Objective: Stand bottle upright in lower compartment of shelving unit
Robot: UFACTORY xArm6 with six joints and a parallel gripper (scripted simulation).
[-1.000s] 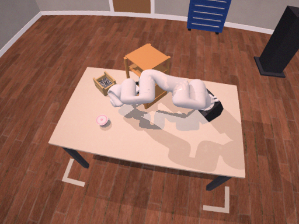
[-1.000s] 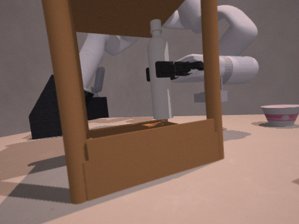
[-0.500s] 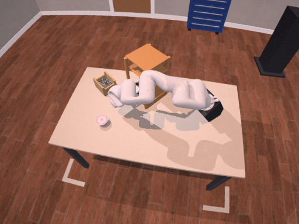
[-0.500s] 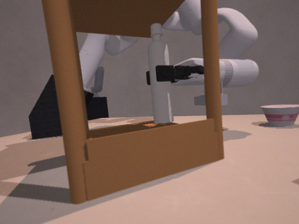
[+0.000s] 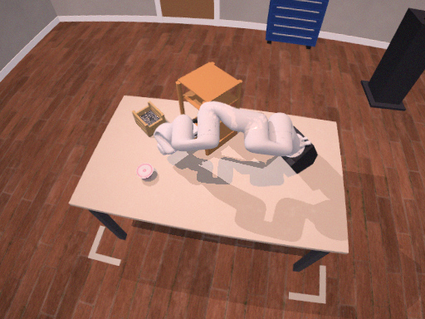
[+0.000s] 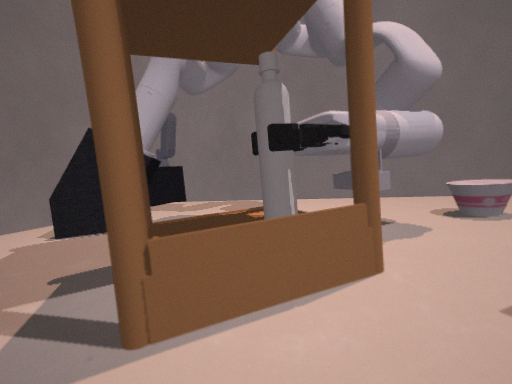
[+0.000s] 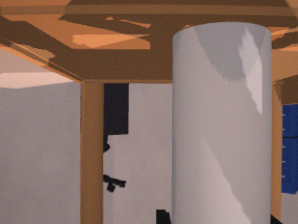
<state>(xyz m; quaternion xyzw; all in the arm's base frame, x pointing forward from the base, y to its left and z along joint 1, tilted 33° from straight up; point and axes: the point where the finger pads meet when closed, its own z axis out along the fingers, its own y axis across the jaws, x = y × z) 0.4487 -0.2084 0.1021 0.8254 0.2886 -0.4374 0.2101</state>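
Now: the shelving unit 4 cm behind my hand, 4 cm to the right of it and 5 cm above it. The rest, counted from my hand: small wooden crate 35 cm ahead, 9 cm to the right, 11 cm below; pink-striped bowl 28 cm ahead, 28 cm to the left, 12 cm below.
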